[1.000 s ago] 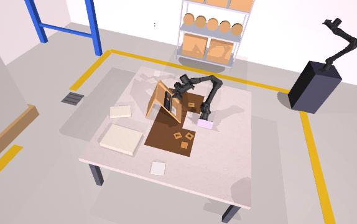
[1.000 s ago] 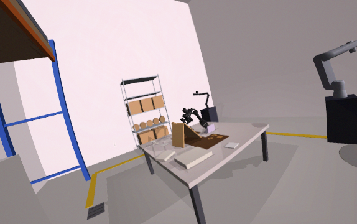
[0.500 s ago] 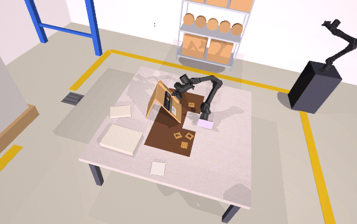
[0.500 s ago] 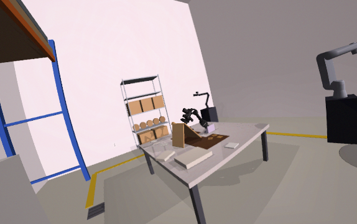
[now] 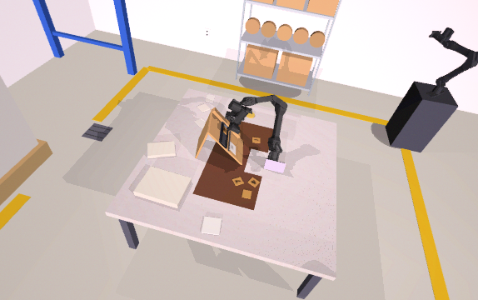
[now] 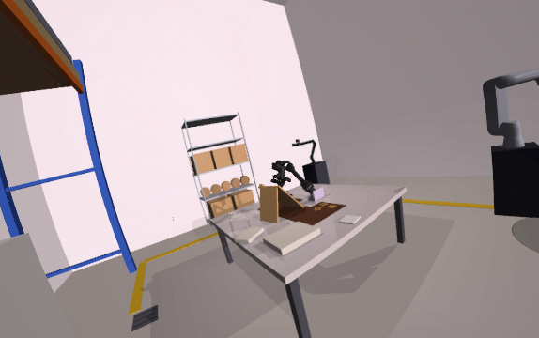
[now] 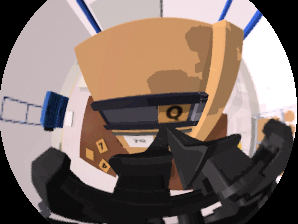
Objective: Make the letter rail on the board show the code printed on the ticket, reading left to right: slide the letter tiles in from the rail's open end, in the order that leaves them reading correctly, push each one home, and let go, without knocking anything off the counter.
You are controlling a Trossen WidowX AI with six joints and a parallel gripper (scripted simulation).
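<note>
Now: gripper tip 260 mm to the right of the tan letter tile, 190 mm above it and 140 mm past it. The rest, counted from my gripper tip: ticket (100 mm below, 50 mm to the left, 50 mm behind); cream box (420 mm to the left, 300 mm ahead, 170 mm below); brown mat (190 mm below, 130 mm behind, 50 mm to the left).
</note>
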